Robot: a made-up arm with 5 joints.
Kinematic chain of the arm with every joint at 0, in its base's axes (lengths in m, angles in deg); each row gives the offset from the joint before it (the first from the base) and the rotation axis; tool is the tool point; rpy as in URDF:
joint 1: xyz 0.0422 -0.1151 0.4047 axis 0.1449 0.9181 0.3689
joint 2: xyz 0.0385 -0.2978 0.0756 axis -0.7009 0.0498 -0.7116
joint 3: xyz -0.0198 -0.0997 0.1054 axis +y
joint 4: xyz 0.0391 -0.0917 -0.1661 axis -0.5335 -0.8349 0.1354
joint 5: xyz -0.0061 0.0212 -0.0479 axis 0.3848 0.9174 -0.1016
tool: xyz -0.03 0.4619 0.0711 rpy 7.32 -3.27 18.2
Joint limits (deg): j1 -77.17..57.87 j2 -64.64..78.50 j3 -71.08..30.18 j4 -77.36..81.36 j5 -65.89..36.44
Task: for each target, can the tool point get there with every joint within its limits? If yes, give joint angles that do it. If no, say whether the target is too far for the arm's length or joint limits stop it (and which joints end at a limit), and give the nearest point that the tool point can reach.
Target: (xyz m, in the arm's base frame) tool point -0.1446 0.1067 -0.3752
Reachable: no: joint limits stop it (at a limit: joint 1, joint 4, joint 5) | nearest point 0.0243 -0.0990 -0.0657 | short by 0.408 m
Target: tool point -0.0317 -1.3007 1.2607
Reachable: no: too far | nearest point -0.0016 -0.8140 0.9070 | short by 0.602 m
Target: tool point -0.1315 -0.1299 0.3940
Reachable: yes | joints 8.25 -52.52 4.63 45.13 -6.12
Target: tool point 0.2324 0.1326 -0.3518
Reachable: no: joint limits stop it (at a limit: joint 1, joint 4, joint 5) | nearest point 0.2479 -0.0497 -0.0976 | short by 0.313 m
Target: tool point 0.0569 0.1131 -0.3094
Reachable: no: joint limits stop it (at a limit: joint 1, joint 4, joint 5) | nearest point 0.1287 -0.0562 -0.0803 | short by 0.294 m
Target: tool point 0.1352 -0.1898 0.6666
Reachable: yes | joints -21.62 4.30 6.99 -59.04 -12.48
